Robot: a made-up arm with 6 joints. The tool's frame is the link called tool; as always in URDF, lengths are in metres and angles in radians. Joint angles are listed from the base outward.
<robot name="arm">
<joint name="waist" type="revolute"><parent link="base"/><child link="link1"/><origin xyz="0.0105 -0.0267 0.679" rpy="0 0 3.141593"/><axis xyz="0 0 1"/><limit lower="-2.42" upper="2.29"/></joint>
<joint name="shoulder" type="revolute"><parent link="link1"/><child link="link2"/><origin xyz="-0.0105 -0.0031 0.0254" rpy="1.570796 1.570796 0"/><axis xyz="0 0 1"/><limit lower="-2.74" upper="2.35"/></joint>
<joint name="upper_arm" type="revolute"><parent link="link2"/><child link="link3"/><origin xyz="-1.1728 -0.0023 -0.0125" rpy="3.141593 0 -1.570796"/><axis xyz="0 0 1"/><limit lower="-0.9" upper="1.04"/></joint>
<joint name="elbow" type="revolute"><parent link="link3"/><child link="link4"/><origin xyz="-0.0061 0.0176 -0.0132" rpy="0 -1.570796 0"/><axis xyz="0 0 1"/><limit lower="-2.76" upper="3.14"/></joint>
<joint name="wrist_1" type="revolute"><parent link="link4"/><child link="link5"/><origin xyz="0.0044 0.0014 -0.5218" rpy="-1.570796 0 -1.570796"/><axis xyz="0 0 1"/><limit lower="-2.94" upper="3.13"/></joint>
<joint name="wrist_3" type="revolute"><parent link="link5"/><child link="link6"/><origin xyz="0.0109 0.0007 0.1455" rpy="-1.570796 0 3.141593"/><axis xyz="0 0 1"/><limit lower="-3.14" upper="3.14"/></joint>
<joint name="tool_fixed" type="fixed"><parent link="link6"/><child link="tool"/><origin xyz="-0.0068 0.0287 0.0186" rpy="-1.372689 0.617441 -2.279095"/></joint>
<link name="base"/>
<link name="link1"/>
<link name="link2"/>
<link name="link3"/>
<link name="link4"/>
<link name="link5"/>
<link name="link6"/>
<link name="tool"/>
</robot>
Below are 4 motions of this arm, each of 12 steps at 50 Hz.
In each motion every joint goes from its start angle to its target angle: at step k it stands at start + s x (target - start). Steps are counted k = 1, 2, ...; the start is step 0. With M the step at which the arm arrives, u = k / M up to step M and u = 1 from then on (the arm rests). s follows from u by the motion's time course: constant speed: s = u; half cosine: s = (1 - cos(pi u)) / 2; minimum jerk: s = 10 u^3 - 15 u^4 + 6 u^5.
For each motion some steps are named. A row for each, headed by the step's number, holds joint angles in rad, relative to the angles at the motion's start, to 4 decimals.
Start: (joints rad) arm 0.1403 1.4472 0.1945 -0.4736 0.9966 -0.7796
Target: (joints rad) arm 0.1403 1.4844 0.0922 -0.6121 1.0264 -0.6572
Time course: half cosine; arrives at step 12
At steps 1, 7, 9, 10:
1: 0.0000 0.0006 -0.0017 -0.0024 0.0005 0.0021
7: 0.0000 0.0234 -0.0644 -0.0872 0.0188 0.0770
9: 0.0000 0.0318 -0.0873 -0.1182 0.0254 0.1045
10: 0.0000 0.0347 -0.0954 -0.1292 0.0278 0.1142

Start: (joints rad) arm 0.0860 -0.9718 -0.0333 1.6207 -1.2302 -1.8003
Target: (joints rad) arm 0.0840 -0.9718 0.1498 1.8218 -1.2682 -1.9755
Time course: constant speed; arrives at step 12
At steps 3, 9, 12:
3: -0.0005 0.0000 0.0458 0.0503 -0.0095 -0.0438
9: -0.0015 0.0000 0.1373 0.1508 -0.0285 -0.1314
12: -0.0020 0.0000 0.1831 0.2011 -0.0380 -0.1752

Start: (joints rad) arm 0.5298 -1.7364 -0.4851 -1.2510 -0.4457 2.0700
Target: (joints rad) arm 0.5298 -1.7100 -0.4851 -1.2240 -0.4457 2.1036
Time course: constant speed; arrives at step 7
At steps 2, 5, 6, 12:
2: 0.0000 0.0075 0.0000 0.0077 0.0000 0.0096
5: 0.0000 0.0189 0.0000 0.0193 0.0000 0.0240
6: 0.0000 0.0226 0.0000 0.0231 0.0000 0.0288
12: 0.0000 0.0264 0.0000 0.0270 0.0000 0.0336

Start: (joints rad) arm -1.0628 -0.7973 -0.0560 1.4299 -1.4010 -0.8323
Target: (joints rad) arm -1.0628 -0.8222 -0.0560 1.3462 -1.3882 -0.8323
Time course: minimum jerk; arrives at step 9
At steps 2, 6, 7, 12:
2: 0.0000 -0.0019 0.0000 -0.0064 0.0010 0.0000
6: 0.0000 -0.0197 0.0000 -0.0661 0.0101 0.0000
7: 0.0000 -0.0230 0.0000 -0.0773 0.0118 0.0000
12: 0.0000 -0.0249 0.0000 -0.0837 0.0128 0.0000

